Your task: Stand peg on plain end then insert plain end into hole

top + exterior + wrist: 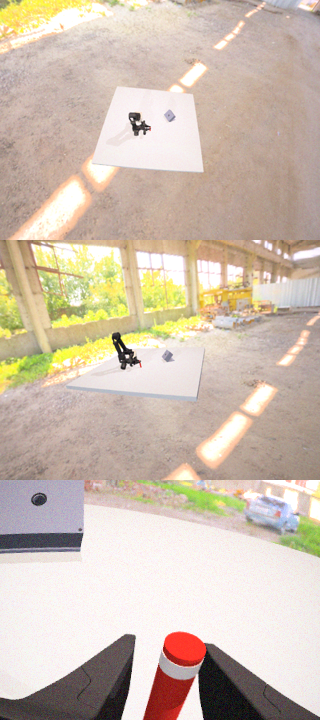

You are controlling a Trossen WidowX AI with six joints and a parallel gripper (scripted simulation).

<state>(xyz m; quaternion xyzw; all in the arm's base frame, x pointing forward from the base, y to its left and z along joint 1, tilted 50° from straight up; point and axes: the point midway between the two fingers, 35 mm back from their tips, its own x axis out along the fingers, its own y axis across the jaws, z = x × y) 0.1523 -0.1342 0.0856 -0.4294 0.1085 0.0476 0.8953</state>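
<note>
My gripper tip is now 10 mm past the red peg and 10 mm above it. Also, from my gripper tip: grey sloped panel: 250 mm ahead, 230 mm to the left, 10 mm below.
</note>
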